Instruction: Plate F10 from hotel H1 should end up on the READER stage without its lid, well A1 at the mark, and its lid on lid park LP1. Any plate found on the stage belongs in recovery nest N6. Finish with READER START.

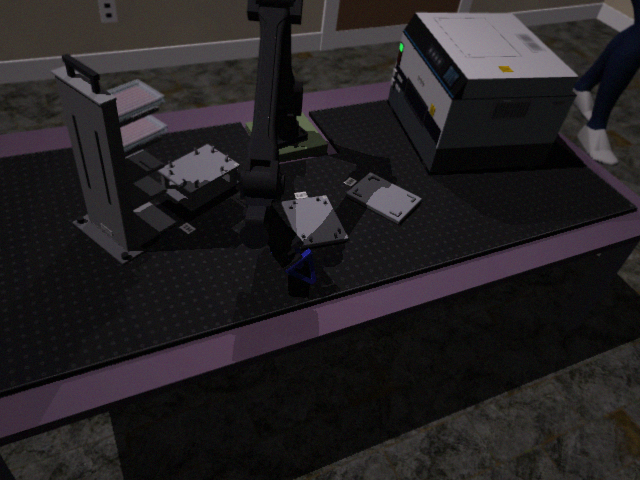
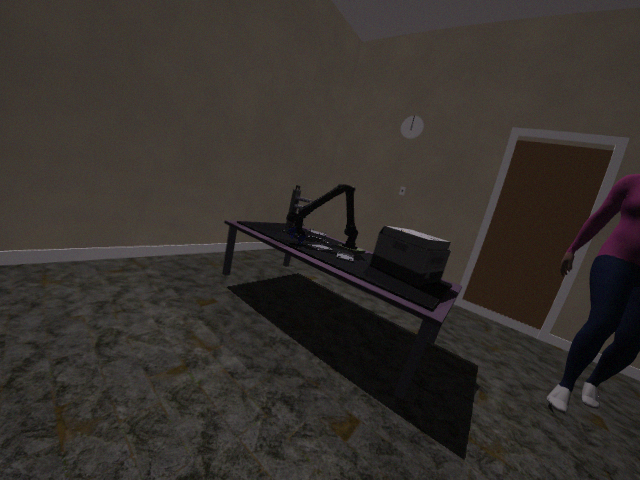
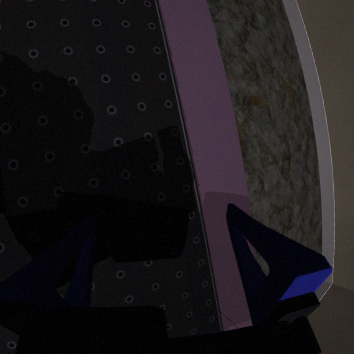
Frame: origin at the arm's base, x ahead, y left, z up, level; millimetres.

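Where they show: gripper, between the fingertips: point(image 1: 307, 274) point(image 2: 296, 241) point(image 3: 159, 216); arm's base, origin of its link: point(image 1: 283, 137) point(image 2: 349, 247).
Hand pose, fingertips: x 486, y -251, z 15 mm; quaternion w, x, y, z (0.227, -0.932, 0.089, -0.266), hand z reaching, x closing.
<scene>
Each offset is from my fingertips to the top centre of the thing. "spot": to the spot under its first point.
My gripper point(image 1: 303, 266) point(image 2: 298, 238) point(image 3: 159, 216) is open, with nothing between its blue fingers. It hangs over the black mat near the table's front edge, in front of a flat grey pegged plate holder {dx -155, dy +129, dz -7 mm} point(image 1: 313, 219). The grey hotel tower point(image 1: 93, 155) point(image 2: 293, 205) stands at the left. Two pink-filled plates, an upper one {dx -365, dy -224, dz +298 mm} point(image 1: 138, 98) and a lower one {dx -365, dy -224, dz +227 mm} point(image 1: 142, 130), sit on its far side. A raised pegged platform {dx -411, dy -51, dz +49 mm} point(image 1: 200, 166) stands beside the tower. A grey rectangle with corner brackets {spot: dx -119, dy +359, dz -15 mm} point(image 1: 393, 198) lies to the right. Labels are too small to read.
A large white and grey instrument {dx -267, dy +766, dz +271 mm} point(image 1: 498, 118) point(image 2: 410, 255) with a green light stands at the right. The arm's green base point(image 1: 310, 147) is at the back of the mat. The purple table edge point(image 1: 403, 289) point(image 3: 200, 110) runs along the front. A person stands beyond the right end.
</scene>
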